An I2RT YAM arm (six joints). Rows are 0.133 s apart.
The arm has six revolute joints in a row. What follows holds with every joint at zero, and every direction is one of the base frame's. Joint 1 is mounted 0.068 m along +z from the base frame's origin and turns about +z. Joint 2 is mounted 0.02 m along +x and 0.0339 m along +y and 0.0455 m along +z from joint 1 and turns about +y. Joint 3 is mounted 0.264 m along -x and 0.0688 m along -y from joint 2 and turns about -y. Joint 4 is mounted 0.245 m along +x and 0.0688 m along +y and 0.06 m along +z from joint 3 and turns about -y. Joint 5 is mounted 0.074 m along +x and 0.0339 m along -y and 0.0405 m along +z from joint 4 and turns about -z. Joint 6 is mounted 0.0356 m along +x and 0.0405 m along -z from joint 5 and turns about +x. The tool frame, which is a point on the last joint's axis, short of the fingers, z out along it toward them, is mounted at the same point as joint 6; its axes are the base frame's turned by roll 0, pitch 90 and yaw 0 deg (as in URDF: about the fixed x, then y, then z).
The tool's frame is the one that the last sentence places.
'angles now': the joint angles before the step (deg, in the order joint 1, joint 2, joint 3, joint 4, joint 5, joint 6). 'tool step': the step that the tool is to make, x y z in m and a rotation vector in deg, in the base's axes. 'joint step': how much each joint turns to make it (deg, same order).
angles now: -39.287, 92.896, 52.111, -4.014, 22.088, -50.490
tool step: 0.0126, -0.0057, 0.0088, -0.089, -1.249, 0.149
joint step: 0.569, 1.781, 3.913, -1.431, -0.202, 0.869
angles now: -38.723, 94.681, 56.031, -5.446, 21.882, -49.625
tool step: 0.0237, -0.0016, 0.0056, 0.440, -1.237, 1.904
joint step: 2.063, 3.406, 5.140, -1.382, -0.652, 0.974
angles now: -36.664, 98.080, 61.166, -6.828, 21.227, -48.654
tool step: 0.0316, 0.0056, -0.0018, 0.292, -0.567, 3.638
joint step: 3.397, 4.594, 5.043, -0.244, -0.564, 0.259
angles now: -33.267, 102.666, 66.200, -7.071, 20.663, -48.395
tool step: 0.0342, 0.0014, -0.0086, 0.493, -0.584, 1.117
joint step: 2.801, 6.406, 6.385, -0.393, 0.714, 1.810
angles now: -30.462, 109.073, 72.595, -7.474, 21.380, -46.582
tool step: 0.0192, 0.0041, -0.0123, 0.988, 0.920, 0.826
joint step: 1.797, 4.169, 3.374, -0.878, 0.403, 1.045
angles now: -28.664, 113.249, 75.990, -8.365, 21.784, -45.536
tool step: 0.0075, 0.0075, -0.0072, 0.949, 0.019, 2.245
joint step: 1.247, 1.198, 0.146, 0.642, -1.290, -0.148
